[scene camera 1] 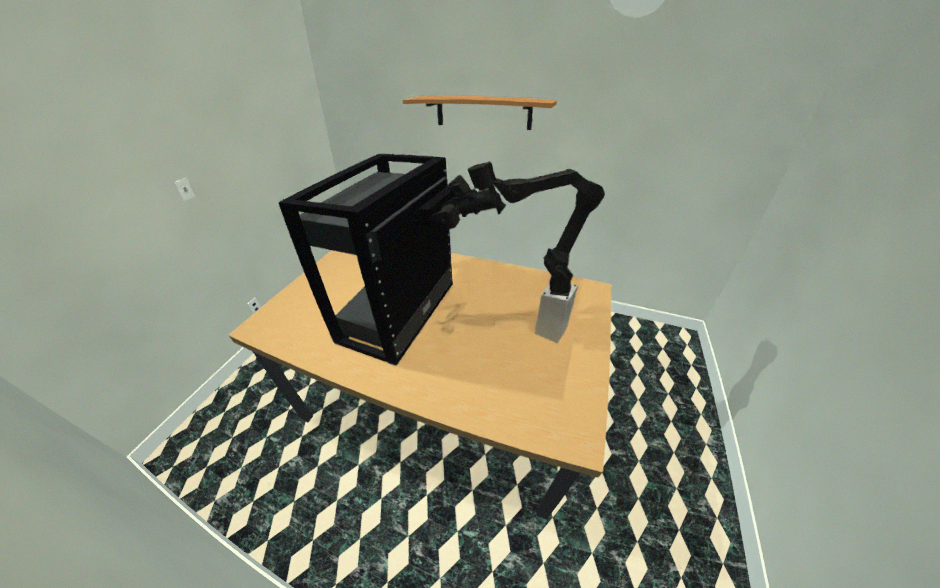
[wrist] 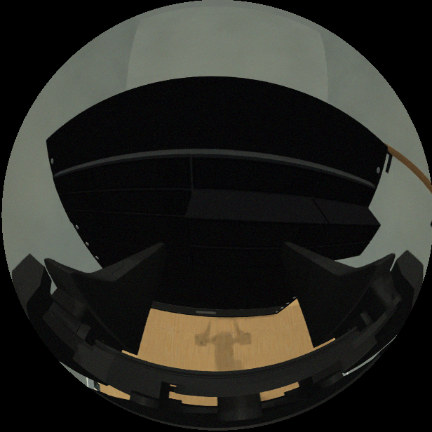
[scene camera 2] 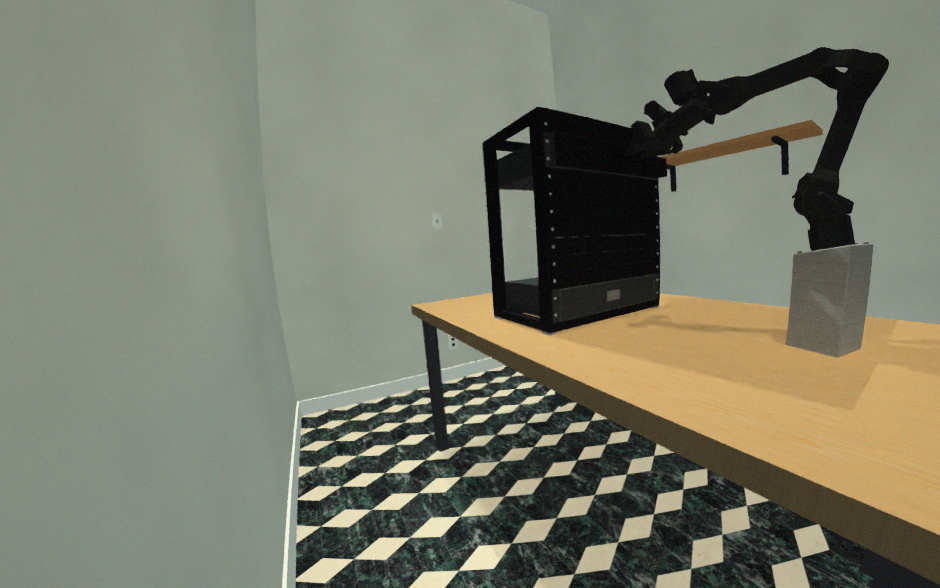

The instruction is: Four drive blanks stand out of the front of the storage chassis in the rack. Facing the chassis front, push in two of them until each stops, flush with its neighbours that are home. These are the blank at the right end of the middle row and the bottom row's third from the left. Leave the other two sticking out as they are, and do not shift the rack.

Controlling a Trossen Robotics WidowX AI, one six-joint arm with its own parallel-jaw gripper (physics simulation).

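Places are measured from the arm's base along level axes (x left, y down, z back), in centimetres.
Pixels of known places: gripper, fingertip midpoint: (scene camera 1: 436, 212) (scene camera 2: 632, 156); arm's base at its link origin: (scene camera 1: 560, 290) (scene camera 2: 834, 248).
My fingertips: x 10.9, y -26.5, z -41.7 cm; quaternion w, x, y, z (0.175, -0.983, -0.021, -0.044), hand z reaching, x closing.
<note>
For each thing: its middle in the pictures, then the offset to it from my fingertips. "*": a spot on its surface instead. Level surfaces: height alone.
- black rack at the middle of its body: (scene camera 2: 577, 225) (scene camera 1: 387, 254) dy +18.0, dx +3.9, dz -20.0 cm
- storage chassis at a spot on its surface: (scene camera 1: 331, 232) * dy -2.2, dx +26.0, dz -19.4 cm
- wooden table at its surface level: dy +47.3 cm
- low dark unit with a light label, surface spot: (scene camera 2: 613, 295) (scene camera 1: 426, 307) * dy +39.8, dx +3.2, dz -5.9 cm
The black rack (scene camera 1: 374, 291) (scene camera 2: 545, 228) (wrist: 215, 110) stands upright on the table. The storage chassis (scene camera 1: 331, 232) (scene camera 2: 516, 173) is in its upper part. In the wrist view, a dark wide block (wrist: 250, 205) and a narrower dark block (wrist: 350, 214) beside it stand out of the right half of the chassis front. They look like protruding blanks, but the seams are too dark to tell rows or count them. My gripper (scene camera 1: 428, 211) (scene camera 2: 634, 144) (wrist: 224, 250) is open and empty, close in front of the upper chassis front. In the scene views the arm hides part of that front.
The wooden table (scene camera 1: 506, 374) (scene camera 2: 727, 374) bears the rack and the arm's grey pedestal (scene camera 1: 555, 315) (scene camera 2: 828, 298). A low dark unit with a light label (scene camera 1: 427, 305) (scene camera 2: 613, 295) (wrist: 205, 312) is at the rack's bottom. A wall shelf (scene camera 1: 478, 101) (scene camera 2: 748, 143) hangs behind.
</note>
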